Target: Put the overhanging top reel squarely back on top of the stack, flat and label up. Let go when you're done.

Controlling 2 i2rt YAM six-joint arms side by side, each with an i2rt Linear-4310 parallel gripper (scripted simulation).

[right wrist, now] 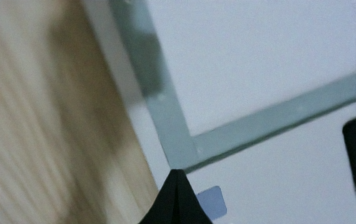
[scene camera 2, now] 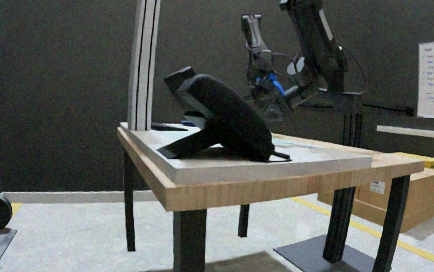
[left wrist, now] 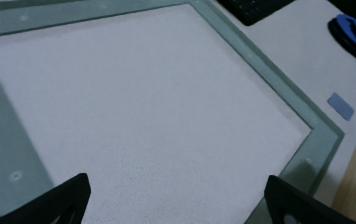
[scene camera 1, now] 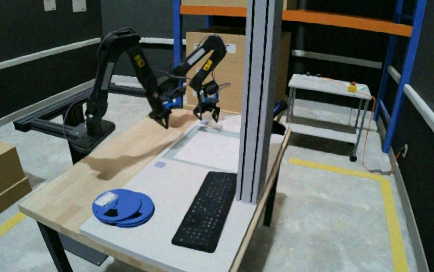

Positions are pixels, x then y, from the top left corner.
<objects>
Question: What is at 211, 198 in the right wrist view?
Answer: A small blue patch.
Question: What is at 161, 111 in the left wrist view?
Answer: A grey-green frame.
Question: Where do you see a grey-green frame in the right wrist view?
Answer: At 212, 85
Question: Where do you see a blue reel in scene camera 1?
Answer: At 128, 202
</objects>
